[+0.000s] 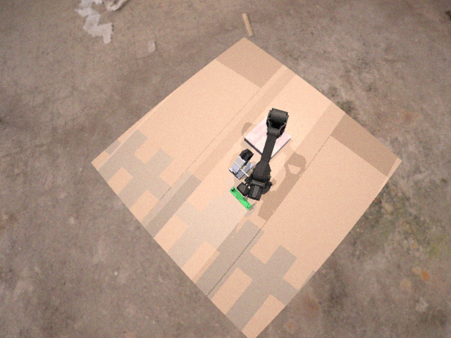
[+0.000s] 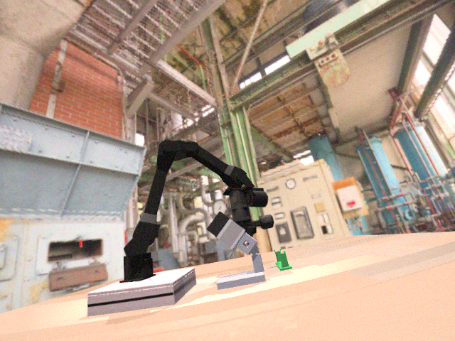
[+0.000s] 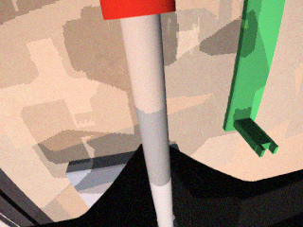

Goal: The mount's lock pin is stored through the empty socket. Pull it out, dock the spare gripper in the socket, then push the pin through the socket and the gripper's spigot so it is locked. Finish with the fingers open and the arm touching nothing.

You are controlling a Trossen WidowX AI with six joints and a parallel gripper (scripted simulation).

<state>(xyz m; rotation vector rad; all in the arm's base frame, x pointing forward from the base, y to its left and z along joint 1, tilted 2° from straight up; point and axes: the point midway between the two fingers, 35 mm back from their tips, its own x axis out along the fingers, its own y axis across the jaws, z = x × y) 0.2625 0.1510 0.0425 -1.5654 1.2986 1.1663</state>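
The mount socket is 10 mm ahead of my gripper tip and 90 mm to the right of it. Also, from my gripper tip: spare gripper (20 mm behind, 90 mm to the right, 70 mm above); then green upright bracket (90 mm ahead, 40 mm to the left, 30 mm below).
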